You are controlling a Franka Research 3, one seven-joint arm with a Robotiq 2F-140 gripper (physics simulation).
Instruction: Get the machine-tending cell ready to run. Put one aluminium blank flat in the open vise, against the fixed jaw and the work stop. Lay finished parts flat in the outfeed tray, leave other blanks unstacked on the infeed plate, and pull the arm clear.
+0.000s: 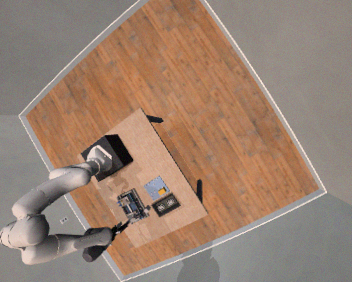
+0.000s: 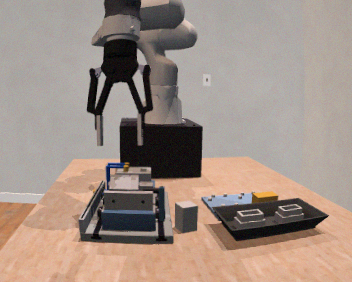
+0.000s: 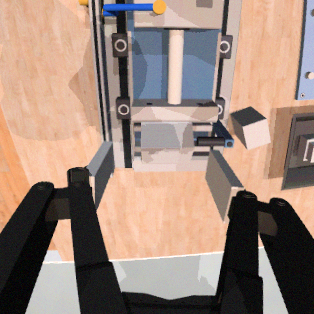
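My gripper (image 1: 126, 225) (image 2: 120, 136) (image 3: 159, 159) is open and empty, above the vise (image 1: 131, 205) (image 2: 129, 221) (image 3: 230, 12). A light grey block (image 2: 124, 181) (image 3: 166, 134) lies between the vise jaws. Its right side is close to the work stop's rod (image 3: 210, 141); contact with the stop and the fixed jaw cannot be told. Another grey block (image 2: 186, 216) (image 3: 251, 127) stands upright on the table right of the vise. Two finished parts (image 2: 250, 216) (image 2: 290, 211) lie apart in the black outfeed tray (image 2: 280, 229). An orange block (image 1: 162, 190) (image 2: 265, 197) rests on the blue infeed plate (image 1: 154, 184) (image 2: 220, 200).
The vise's blue handle (image 2: 108, 176) (image 3: 130, 7) stands at its back left. The robot's black base block (image 1: 120, 152) (image 2: 160, 155) stands at the far end of the table (image 1: 145, 150) (image 2: 200, 257). The tray is right of the upright grey block, in front of the infeed plate.
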